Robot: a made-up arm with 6 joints. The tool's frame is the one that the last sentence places. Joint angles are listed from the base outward.
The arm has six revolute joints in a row. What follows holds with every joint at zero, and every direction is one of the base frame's. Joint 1 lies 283.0 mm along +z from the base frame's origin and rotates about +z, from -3.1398 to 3.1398 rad. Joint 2 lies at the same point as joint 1 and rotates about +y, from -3.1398 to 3.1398 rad. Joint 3 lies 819.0 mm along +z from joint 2 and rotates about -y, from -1.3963 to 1.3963 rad. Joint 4 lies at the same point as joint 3 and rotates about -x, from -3.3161 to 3.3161 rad. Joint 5 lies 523.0 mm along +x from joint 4 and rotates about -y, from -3.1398 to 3.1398 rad. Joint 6 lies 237.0 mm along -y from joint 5 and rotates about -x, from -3.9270 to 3.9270 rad. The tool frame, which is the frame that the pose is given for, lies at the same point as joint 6; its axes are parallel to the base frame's.
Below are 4 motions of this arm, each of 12 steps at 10 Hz.
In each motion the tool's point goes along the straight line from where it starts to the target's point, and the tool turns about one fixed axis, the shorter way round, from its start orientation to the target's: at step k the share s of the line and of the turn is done. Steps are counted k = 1, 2, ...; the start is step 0. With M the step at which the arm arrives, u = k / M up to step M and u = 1 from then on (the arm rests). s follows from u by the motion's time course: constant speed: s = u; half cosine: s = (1 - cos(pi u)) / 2; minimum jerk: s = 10 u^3 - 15 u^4 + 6 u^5.
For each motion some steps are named. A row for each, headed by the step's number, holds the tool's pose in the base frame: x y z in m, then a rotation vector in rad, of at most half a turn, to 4 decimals.
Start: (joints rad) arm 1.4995 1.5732 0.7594 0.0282 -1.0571 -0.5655
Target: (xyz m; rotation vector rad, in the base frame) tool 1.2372 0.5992 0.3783 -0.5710 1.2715 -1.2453
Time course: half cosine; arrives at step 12
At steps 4, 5, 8, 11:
4: 0.5497 1.0222 0.0237 -0.9101 1.5635 0.0664
5: 0.6603 0.9541 0.0807 -0.8705 1.5445 -0.1533
8: 1.0080 0.7402 0.2601 -0.7082 1.4146 -0.8247
11: 1.2216 0.6088 0.3702 -0.5811 1.2827 -1.2173

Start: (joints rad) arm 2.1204 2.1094 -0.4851 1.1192 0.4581 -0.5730
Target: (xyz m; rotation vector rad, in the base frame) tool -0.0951 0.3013 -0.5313 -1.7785 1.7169 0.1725
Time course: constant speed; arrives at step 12
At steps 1, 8, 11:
1: -0.1030 0.3618 -0.5863 2.2007 -1.6107 -1.4248
8: -0.0980 0.3233 -0.5513 -2.0046 1.7577 0.6128
11: -0.0958 0.3068 -0.5363 -1.8383 1.7321 0.2786

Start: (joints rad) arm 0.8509 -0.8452 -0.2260 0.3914 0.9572 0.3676
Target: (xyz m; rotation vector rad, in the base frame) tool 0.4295 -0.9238 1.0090 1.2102 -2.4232 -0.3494
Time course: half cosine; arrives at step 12
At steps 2, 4, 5, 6, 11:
2: 0.0353 -0.3645 1.1906 0.0685 -1.8004 0.3709
4: 0.1126 -0.4742 1.1550 0.2747 -1.9589 0.2516
5: 0.1636 -0.5465 1.1315 0.4153 -2.0548 0.1674
6: 0.2182 -0.6241 1.1063 0.5705 -2.1497 0.0719
11: 0.4223 -0.9136 1.0123 1.1874 -2.4167 -0.3336

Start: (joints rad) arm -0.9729 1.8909 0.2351 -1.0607 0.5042 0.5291
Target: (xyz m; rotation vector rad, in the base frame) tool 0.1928 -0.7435 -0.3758 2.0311 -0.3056 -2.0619
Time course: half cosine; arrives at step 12
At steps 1, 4, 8, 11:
1: 0.2008 -0.5048 -0.4765 0.7470 1.1405 -1.5155
4: 0.1989 -0.5614 -0.4526 1.0730 0.8765 -1.7165
8: 0.1948 -0.6828 -0.4014 1.7352 0.1461 -2.0076
11: 0.1929 -0.7394 -0.3775 2.0120 -0.2730 -2.0605

